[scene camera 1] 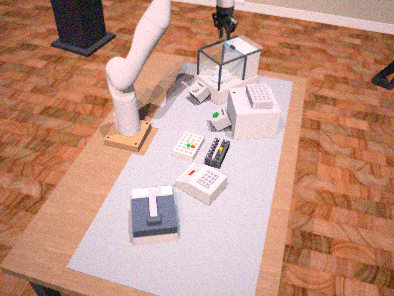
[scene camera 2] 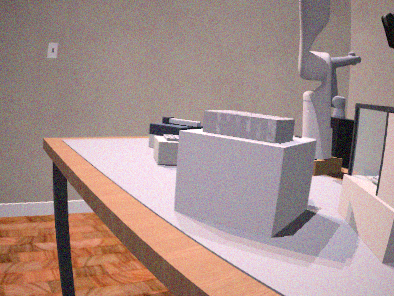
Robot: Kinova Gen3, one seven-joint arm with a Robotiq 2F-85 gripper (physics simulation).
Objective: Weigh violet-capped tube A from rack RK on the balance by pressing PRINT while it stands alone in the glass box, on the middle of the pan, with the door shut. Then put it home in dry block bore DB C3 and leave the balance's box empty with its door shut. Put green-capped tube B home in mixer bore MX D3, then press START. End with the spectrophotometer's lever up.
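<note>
The gripper (scene camera 1: 224,35) is slightly open with nothing between its fingers, above the back of the balance's glass box; part of it shows at the right edge in scene camera 2. The balance (scene camera 1: 220,94) (scene camera 2: 369,215) has a black-framed glass box; its door state is unclear. No violet cap can be made out. A green cap (scene camera 1: 188,145) shows in the white rack (scene camera 1: 181,153). The mixer (scene camera 1: 254,122) (scene camera 2: 227,182) carries a bored block (scene camera 1: 260,96) (scene camera 2: 245,125). The dry block (scene camera 1: 200,186) has a red display. The spectrophotometer (scene camera 1: 154,220) has a pale bar along its dark lid; its lever position is unclear.
A control box (scene camera 1: 199,91) stands by the balance, and one with a green button (scene camera 1: 216,115) by the mixer. An orange cap (scene camera 1: 193,146) shows beside the green one. A dark rack (scene camera 1: 214,159) holds a yellow-capped item (scene camera 1: 221,149). The arm base (scene camera 1: 125,141) stands at the left.
</note>
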